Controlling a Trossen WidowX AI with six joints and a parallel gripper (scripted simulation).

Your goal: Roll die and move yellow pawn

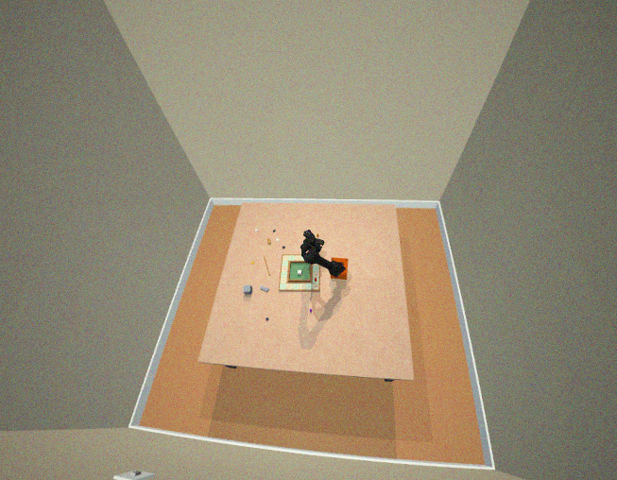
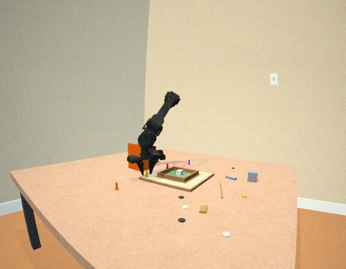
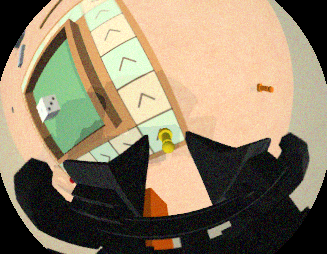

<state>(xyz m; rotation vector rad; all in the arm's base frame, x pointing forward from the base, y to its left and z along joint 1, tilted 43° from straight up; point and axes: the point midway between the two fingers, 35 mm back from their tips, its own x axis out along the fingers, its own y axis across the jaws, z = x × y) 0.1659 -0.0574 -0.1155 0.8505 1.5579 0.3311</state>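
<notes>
Now: gripper tip right at the yellow pawn. Also, from my gripper tip: tray 11 cm ahead, 12 cm to the left, 2 cm below; then white die 11 cm ahead, 14 cm to the left; then red pawn 1 cm behind, 18 cm to the left.
</notes>
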